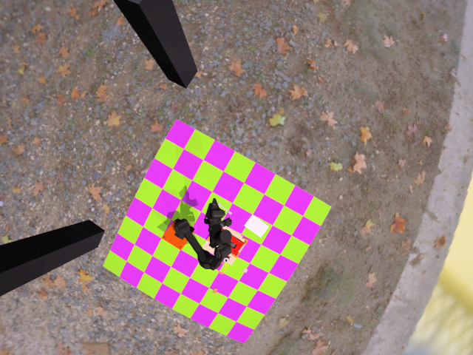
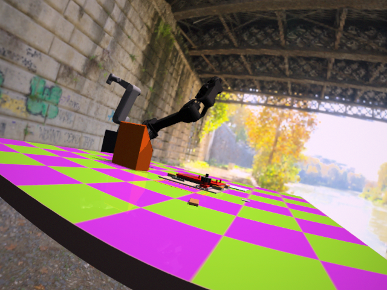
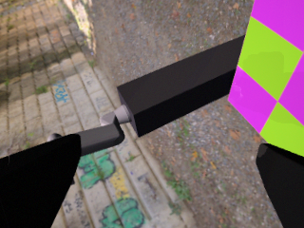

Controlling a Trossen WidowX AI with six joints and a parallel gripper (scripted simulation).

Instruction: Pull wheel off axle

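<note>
The wheel lies 380 mm to the right of my gripper tip, 370 mm below it and 270 mm ahead of it. From my gripper tip the other things lie so: brown block: 660 mm to the right, 410 mm below, 330 mm ahead; white sheet: 410 mm below, 340 mm ahead, 70 mm to the right; upright post: 380 mm to the right, 380 mm below, 270 mm ahead.
</note>
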